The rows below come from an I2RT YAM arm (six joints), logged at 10 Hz.
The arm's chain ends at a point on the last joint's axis. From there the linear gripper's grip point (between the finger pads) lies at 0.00 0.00 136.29 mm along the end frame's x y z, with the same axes.
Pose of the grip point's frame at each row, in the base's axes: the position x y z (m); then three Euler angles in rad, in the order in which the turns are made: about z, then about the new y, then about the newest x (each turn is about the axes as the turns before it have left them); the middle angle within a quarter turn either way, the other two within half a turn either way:
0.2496 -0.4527 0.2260 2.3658 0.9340 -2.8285
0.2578 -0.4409 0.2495 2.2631 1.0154 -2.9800
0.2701 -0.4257 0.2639 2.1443 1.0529 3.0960
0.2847 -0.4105 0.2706 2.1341 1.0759 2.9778
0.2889 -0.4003 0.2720 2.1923 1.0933 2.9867
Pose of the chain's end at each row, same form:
0.2046 -0.3497 0.3031 2.3658 0.9340 -2.8285
0.2017 -0.3389 0.3204 2.2631 1.0154 -2.9800
0.2007 -0.3297 0.3313 2.1443 1.0529 3.0960
0.2027 -0.3223 0.3345 2.1341 1.0759 2.9778
0.2022 -0.3153 0.3339 2.1923 1.0933 2.9867

